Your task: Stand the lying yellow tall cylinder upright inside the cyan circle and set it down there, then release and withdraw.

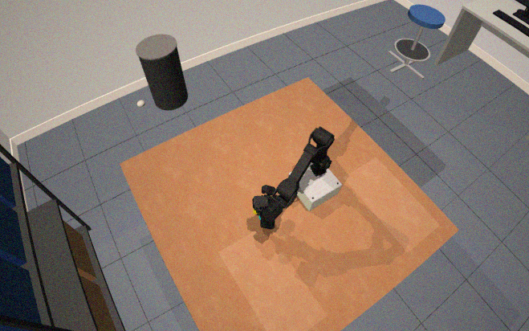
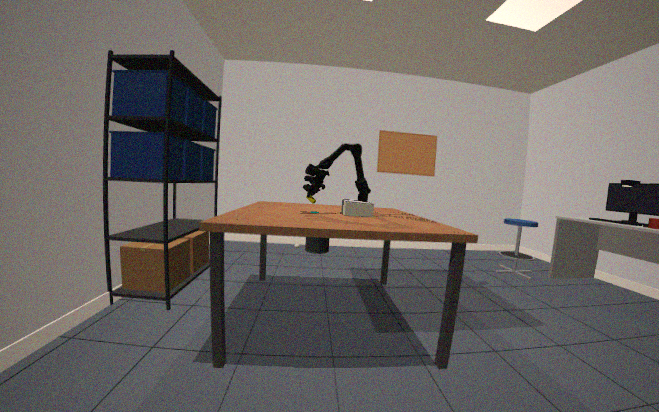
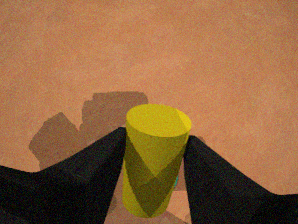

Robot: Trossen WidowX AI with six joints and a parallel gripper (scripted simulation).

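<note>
The cyan circle lies 10 cm below my gripper tip, 4 cm behind it and 1 cm to the right of it. The rest, counted from my gripper tip: yellow tall cylinder 2 cm behind, 1 cm below.
</note>
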